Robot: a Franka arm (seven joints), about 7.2 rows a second.
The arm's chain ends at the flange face. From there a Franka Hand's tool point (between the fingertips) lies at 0.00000 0.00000 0.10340 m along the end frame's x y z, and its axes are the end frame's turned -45 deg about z.
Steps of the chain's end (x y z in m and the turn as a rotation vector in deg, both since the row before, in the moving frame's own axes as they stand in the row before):
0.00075, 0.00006, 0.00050, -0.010, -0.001, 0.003
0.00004, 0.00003, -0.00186, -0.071, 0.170, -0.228
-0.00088, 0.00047, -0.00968, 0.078, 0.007, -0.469
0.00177, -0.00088, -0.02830, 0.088, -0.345, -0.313
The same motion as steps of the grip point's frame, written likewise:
0.00047, 0.00058, 0.00050, -0.006, -0.008, 0.003
0.00013, 0.00036, -0.00186, -0.170, 0.070, -0.228
-0.00085, -0.00038, -0.00968, 0.050, 0.060, -0.469
0.00154, 0.00008, -0.02830, 0.306, -0.182, -0.313

